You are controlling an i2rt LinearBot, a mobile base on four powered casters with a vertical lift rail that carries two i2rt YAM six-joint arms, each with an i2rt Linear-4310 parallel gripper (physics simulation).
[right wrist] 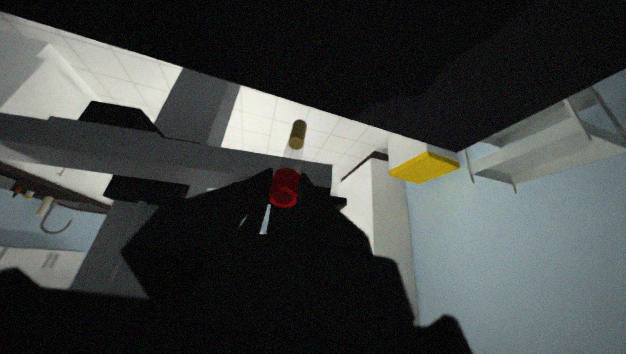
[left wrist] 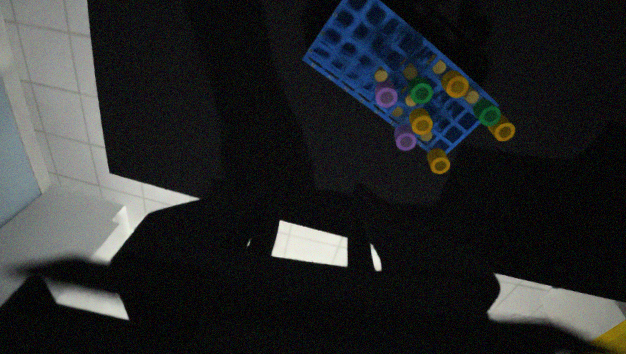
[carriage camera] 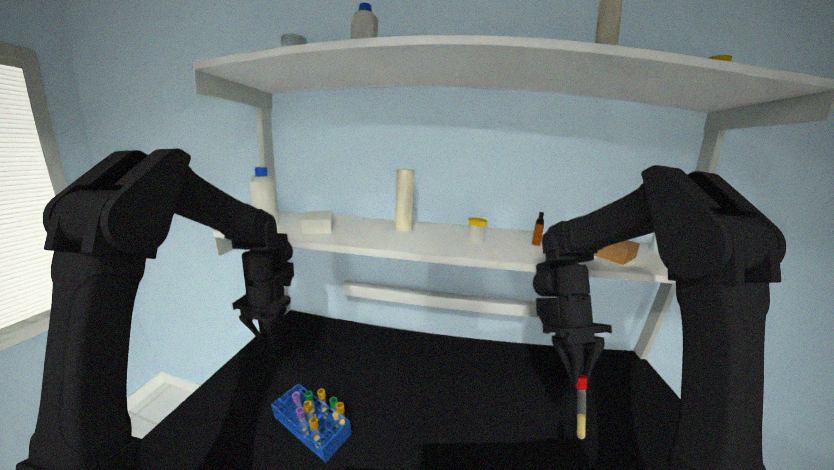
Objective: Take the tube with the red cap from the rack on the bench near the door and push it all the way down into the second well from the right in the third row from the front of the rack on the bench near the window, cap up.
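Places are measured from the left arm's base along level axes (x ahead, y left, z up), in metres.
Where they show: left gripper, fingertip midpoint: [left wrist: 318, 190] [carriage camera: 267, 339]; right gripper, fingertip midpoint: [right wrist: 286, 178] [carriage camera: 579, 382].
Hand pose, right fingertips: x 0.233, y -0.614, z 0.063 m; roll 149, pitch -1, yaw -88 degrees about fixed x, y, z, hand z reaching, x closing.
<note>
Things, the pixels of their top centre, and the offset from my right fingertips. Level surfaces: height alone.
- tube with the red cap, middle of its top: [right wrist: 284, 213] [carriage camera: 591, 386] 0.018 m up, 0.024 m back, 0.002 m right
- black bench, its level: 0.318 m down
- wall shelf, its level: 0.139 m up
- yellow-topped box, middle of its top: [left wrist: 620, 352] [right wrist: 421, 171] 0.782 m down, 1.272 m back, 1.116 m right
The tube with the red cap [carriage camera: 581, 402] [right wrist: 297, 135] hangs upright, cap up, with yellowish content at its bottom. My right gripper [carriage camera: 581, 376] [right wrist: 286, 178] is shut on it at the cap, at the right of the carriage view. A blue rack [carriage camera: 334, 450] [left wrist: 320, 42] stands angled on the black bench [carriage camera: 443, 385], lower left in the carriage view and well left of the held tube. It holds several tubes with purple, green and orange caps. My left gripper [carriage camera: 263, 335] [left wrist: 318, 190] is slightly open and empty, above the bench behind the rack.
A wall shelf [carriage camera: 373, 248] with bottles, a cylinder and boxes runs behind the arms, below an upper shelf [carriage camera: 466, 64]. A window [carriage camera: 29, 192] is at the left. The right wrist view shows a yellow-topped box [right wrist: 425, 168] beyond the dark bench edge.
</note>
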